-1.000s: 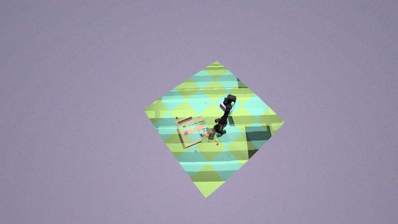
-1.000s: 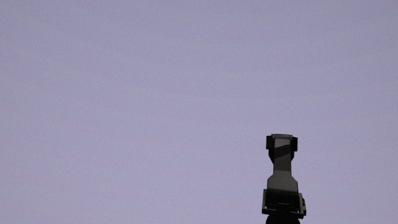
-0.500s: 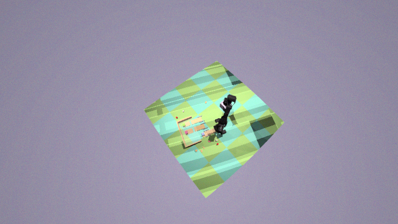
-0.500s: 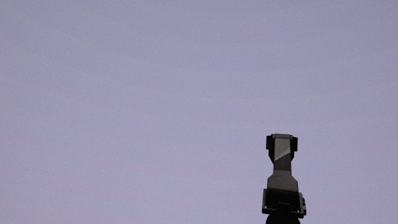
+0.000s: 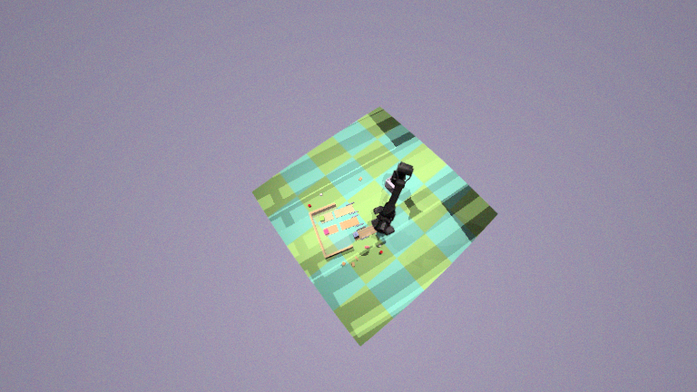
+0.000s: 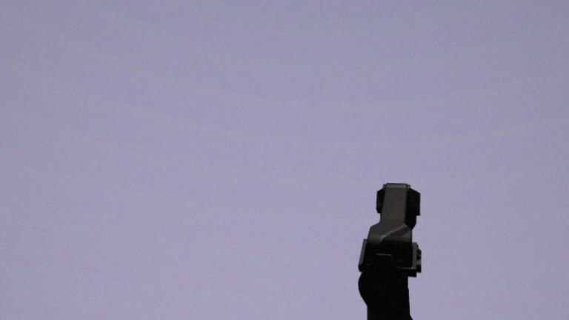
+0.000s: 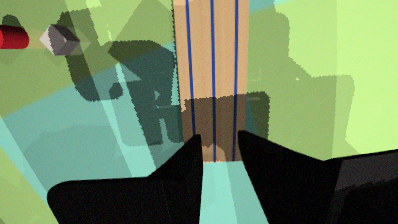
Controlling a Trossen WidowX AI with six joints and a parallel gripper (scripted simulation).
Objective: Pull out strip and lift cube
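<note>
The strip lies 80 mm ahead of my gripper tip, 10 mm to the right of it and 40 mm below it.
</note>
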